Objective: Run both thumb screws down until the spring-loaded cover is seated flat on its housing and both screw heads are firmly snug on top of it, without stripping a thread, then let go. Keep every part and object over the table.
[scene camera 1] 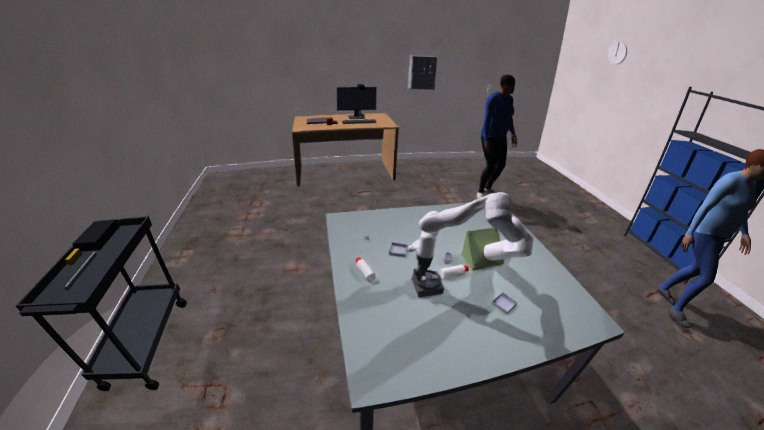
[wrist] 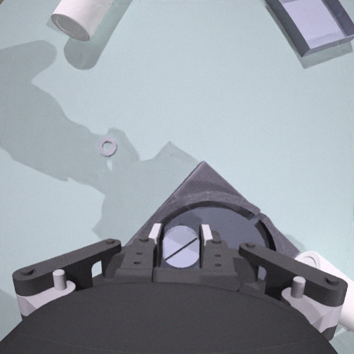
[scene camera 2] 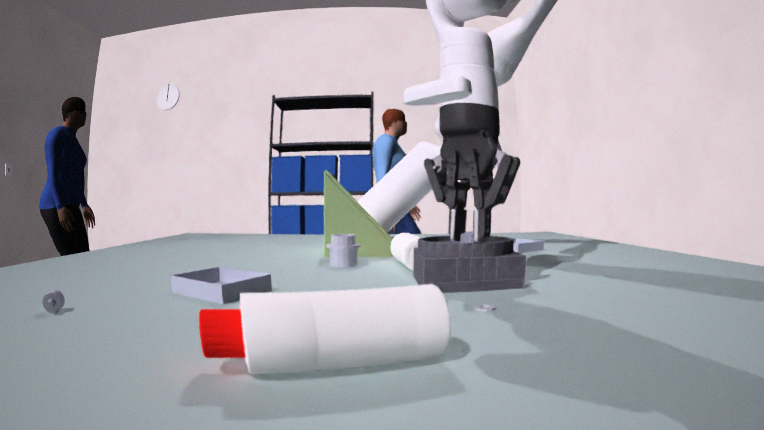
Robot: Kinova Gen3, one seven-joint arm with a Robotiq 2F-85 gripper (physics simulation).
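Seen in the pictures: gripper, fingertip midpoint: [scene camera 1: 420, 278] [scene camera 2: 468, 241]; arm's base, link origin: [scene camera 1: 491, 252] [scene camera 2: 371, 218].
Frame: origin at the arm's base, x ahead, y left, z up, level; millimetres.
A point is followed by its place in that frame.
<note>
The dark square housing [scene camera 1: 427, 291] @(x 426, y 171, z -36 mm) [scene camera 2: 470, 270] @(x 466, y 99, z -43 mm) [wrist: 202, 179] stands on the table, with the round dark cover [wrist: 237, 227] inside its raised rim. How flat the cover sits cannot be told. My gripper [scene camera 2: 469, 235] @(x 440, y 103, z -12 mm) [wrist: 181, 235] points straight down over the housing and is shut on a thumb screw [scene camera 2: 467, 237] @(x 447, y 99, z -7 mm) [wrist: 180, 250]. The fingers touch the two sides of its pale, knurled head, whose slot runs diagonally in the wrist view. The screw's thread and the head's underside are hidden. The second thumb screw does not show clearly; the gripper hides part of the cover.
White red-capped bottles [scene camera 1: 365, 269] @(x 688, y -16, z -20 mm) [scene camera 1: 453, 271] @(x 255, y 75, z -25 mm) lie on both sides of the housing. A small ring [scene camera 2: 485, 307] @(x 544, y 96, z -68 mm) [wrist: 107, 146] lies near it. Shallow trays [scene camera 1: 398, 249] @(x 469, y -201, z -67 mm) [scene camera 1: 504, 303] @(x 68, y 306, z -67 mm), a grey stepped part [scene camera 2: 342, 251] @(x 254, y -53, z -43 mm), a green wedge [scene camera 1: 475, 251] @(x 97, y -10, z 14 mm) [scene camera 2: 347, 229] @(x 127, y -48, z -16 mm) and a small wheel-like part [scene camera 2: 53, 301] @(x 635, y -323, z -56 mm) are on the table.
</note>
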